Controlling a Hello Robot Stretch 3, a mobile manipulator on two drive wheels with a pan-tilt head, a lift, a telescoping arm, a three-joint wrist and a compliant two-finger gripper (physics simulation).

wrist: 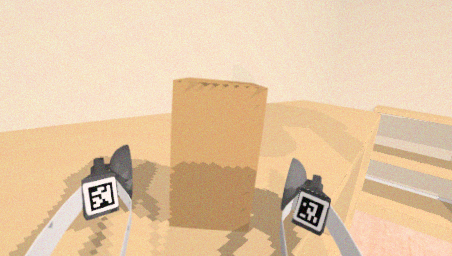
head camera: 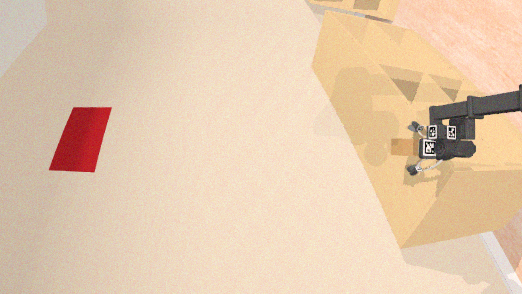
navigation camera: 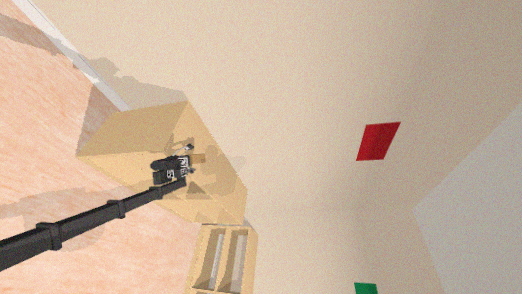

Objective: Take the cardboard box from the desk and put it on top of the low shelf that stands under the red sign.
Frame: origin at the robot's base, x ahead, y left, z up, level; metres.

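Seen in the pictures: gripper, fingertip midpoint: (head camera: 410,148) (navigation camera: 193,158).
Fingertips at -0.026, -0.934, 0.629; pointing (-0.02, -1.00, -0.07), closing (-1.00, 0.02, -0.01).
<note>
Offsets run from my fingertips to a thing's top centre, as dx, dy, dz.
The cardboard box {-0.003, +0.018, +0.071} (head camera: 402,146) (navigation camera: 199,158) (wrist: 215,150) stands upright on top of the low shelf (head camera: 387,205) (navigation camera: 130,130) (wrist: 50,145). The red sign {-0.032, -0.541, +1.222} (head camera: 80,140) (navigation camera: 378,141) is on the wall above this shelf. My gripper (head camera: 413,148) (navigation camera: 190,159) (wrist: 209,170) is open. In the wrist view its fingertips stand wide to the left and right of the box, with a gap on each side. The wrist partly hides the box in the head view. The desk does not show in these views.
A second shelf unit (head camera: 390,11) (navigation camera: 252,255) with open compartments stands beside the low shelf. A green sign (navigation camera: 366,288) shows at the bottom edge of the navigation view. The wall (head camera: 210,150) rises behind the low shelf.
</note>
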